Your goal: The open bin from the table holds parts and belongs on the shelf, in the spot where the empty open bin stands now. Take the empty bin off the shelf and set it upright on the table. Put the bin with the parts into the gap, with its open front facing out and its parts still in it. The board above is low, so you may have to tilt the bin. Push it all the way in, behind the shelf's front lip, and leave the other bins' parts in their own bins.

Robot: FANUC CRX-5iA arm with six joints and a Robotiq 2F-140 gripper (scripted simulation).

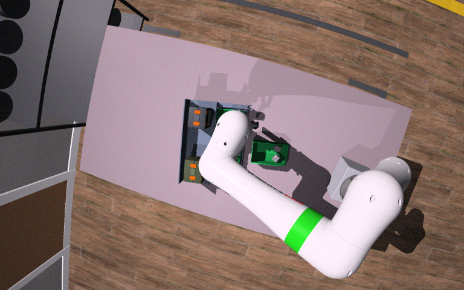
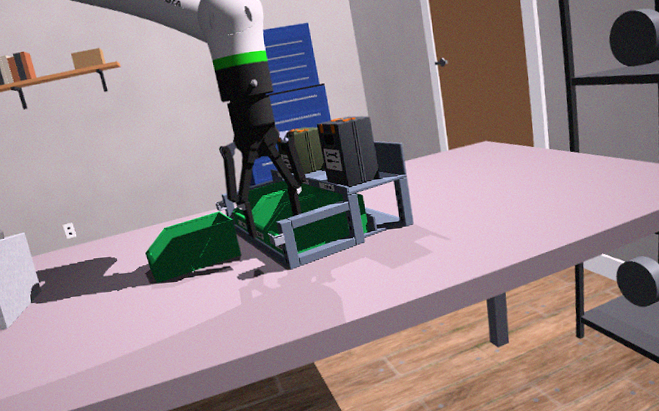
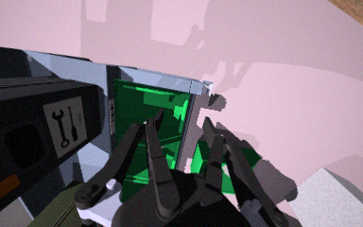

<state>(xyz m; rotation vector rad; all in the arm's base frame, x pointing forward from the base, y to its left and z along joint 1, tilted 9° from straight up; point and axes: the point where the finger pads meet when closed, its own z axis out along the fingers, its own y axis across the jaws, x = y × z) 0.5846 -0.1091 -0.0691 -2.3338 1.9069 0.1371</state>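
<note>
My hand is 3 cm short of the round part, 10 cm to the right of it and 6 cm above it. Round my hand: grey shelf (8 cm ahead, 13 cm to the left, 1 cm below); then dark grey box (17 cm ahead, 3 cm to the left, 8 cm above).
</note>
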